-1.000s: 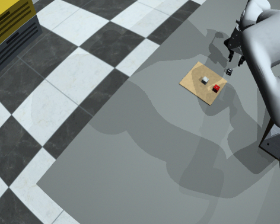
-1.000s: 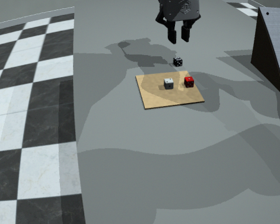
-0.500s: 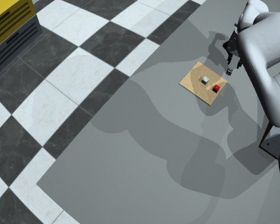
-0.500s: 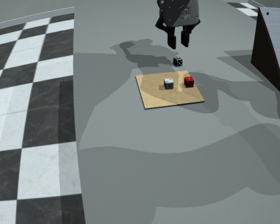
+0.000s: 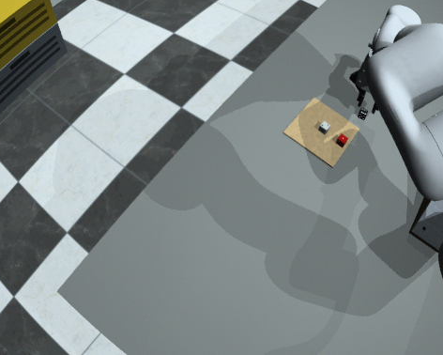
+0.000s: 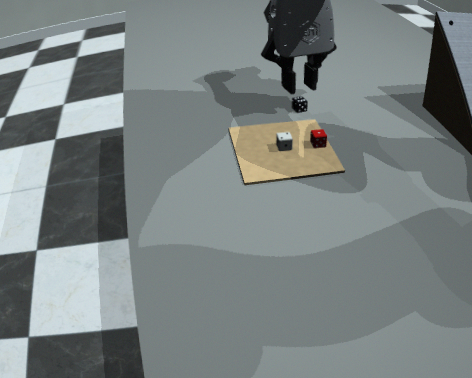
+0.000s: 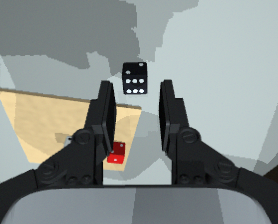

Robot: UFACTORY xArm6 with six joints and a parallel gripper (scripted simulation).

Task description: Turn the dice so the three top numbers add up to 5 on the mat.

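Right now my hand is 10 mm to the right of the black die and 50 mm above it. The rest, counted from my hand: red die: 10 mm behind, 120 mm to the left, 40 mm below; then white die: 50 mm ahead, 120 mm to the left, 40 mm below; then tan mat: 50 mm ahead, 120 mm to the left, 60 mm below.
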